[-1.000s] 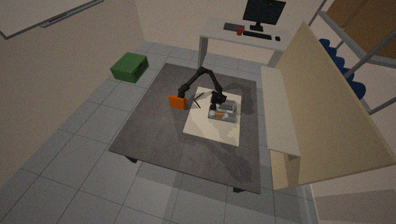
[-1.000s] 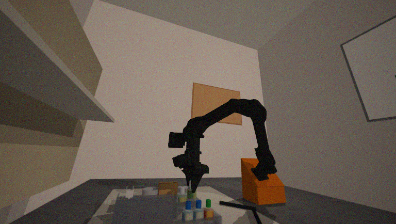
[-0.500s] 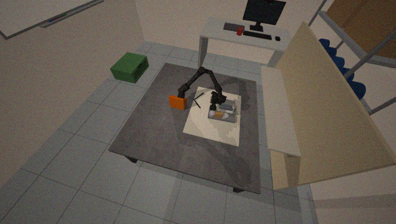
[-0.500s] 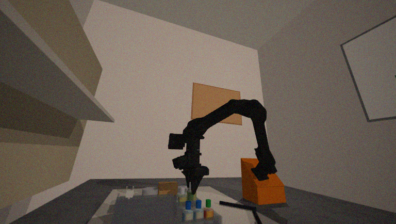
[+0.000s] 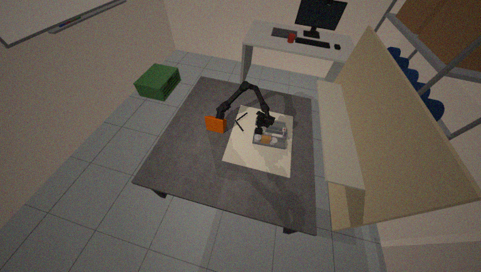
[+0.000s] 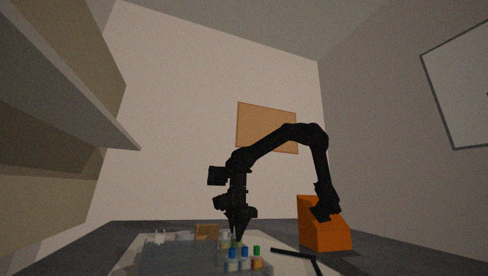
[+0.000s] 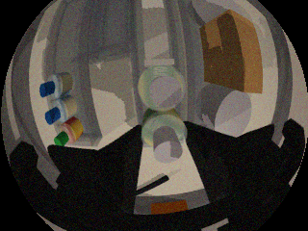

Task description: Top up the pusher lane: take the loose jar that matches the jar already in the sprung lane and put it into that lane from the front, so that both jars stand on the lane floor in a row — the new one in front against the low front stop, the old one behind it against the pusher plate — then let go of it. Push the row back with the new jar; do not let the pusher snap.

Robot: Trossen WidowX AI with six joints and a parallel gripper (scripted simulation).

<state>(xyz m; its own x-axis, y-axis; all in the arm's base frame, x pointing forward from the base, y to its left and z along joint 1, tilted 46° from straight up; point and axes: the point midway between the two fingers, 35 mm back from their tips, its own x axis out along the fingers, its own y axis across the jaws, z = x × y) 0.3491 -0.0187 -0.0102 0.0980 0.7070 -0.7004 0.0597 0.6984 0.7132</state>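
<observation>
Right now my gripper tip is 8 cm to the left of the brown block, 7 cm short of it and 1 cm above it.
</observation>
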